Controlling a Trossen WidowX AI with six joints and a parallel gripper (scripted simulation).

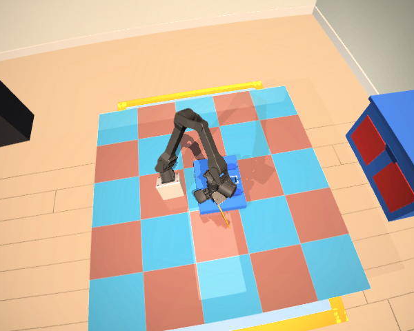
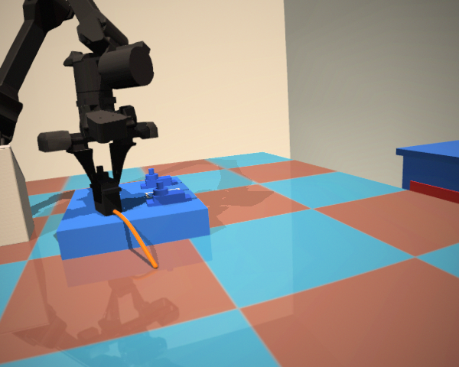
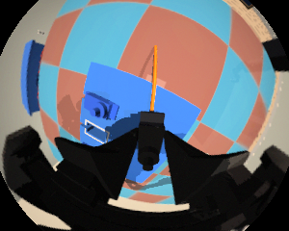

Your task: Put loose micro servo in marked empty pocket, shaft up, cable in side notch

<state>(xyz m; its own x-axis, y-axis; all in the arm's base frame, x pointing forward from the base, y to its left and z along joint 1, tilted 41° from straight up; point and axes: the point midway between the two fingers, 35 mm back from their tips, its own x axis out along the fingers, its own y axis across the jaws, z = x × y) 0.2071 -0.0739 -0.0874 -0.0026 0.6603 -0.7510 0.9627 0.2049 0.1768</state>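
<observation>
Right now the blue deck is 9 cm to the left of my gripper tip and 7 cm below it.
</observation>
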